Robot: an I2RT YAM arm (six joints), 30 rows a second.
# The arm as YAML. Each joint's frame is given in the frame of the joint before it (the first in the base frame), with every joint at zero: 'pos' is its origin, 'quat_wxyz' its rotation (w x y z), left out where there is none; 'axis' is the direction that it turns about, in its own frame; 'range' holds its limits. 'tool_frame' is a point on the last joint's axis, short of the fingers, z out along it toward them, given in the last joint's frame.
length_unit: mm
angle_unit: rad
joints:
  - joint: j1
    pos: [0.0, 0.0, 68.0]
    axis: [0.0, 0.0, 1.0]
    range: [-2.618, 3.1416]
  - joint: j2
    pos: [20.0, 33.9, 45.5]
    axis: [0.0, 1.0, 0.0]
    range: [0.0, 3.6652]
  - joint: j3
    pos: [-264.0, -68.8, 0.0]
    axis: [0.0, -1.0, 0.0]
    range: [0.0, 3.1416]
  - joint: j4
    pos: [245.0, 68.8, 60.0]
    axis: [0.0, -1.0, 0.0]
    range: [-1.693, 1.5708]
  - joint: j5
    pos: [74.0, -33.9, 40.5]
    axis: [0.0, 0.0, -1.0]
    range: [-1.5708, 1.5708]
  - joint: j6
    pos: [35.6, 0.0, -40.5]
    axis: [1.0, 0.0, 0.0]
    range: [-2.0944, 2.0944]
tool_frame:
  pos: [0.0, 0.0, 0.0]
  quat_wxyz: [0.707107, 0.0, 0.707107, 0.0]
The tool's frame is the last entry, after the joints.
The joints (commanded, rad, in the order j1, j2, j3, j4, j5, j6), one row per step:
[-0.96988 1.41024 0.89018 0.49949 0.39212 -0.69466]
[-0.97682 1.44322 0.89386 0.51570 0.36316 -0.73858]
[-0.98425 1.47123 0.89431 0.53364 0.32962 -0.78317]
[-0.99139 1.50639 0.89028 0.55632 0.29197 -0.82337]
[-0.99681 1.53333 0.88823 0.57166 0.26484 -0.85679]
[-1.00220 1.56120 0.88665 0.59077 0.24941 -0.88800]
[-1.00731 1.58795 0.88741 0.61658 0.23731 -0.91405]
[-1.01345 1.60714 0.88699 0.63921 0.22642 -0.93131]
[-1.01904 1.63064 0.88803 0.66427 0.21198 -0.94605]
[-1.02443 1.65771 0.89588 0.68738 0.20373 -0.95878]
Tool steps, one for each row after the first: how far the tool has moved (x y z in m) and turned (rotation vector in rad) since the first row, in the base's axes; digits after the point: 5 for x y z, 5 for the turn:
[0.00268 -0.00631 -0.00723 0.00169 0.04957 0.02311]
[0.00455 -0.01158 -0.01404 -0.00049 0.09714 0.05072]
[0.00690 -0.01726 -0.02434 0.00317 0.14318 0.08335]
[0.00851 -0.02150 -0.03223 0.00569 0.18092 0.10727]
[0.00970 -0.02588 -0.03997 0.00616 0.21513 0.11953]
[0.01082 -0.03025 -0.04594 -0.00087 0.23947 0.12772]
[0.01080 -0.03367 -0.05016 -0.00828 0.25387 0.13292]
[0.01140 -0.03755 -0.05518 -0.01517 0.26581 0.14208]
[0.01246 -0.04254 -0.05951 -0.02219 0.27569 0.14498]

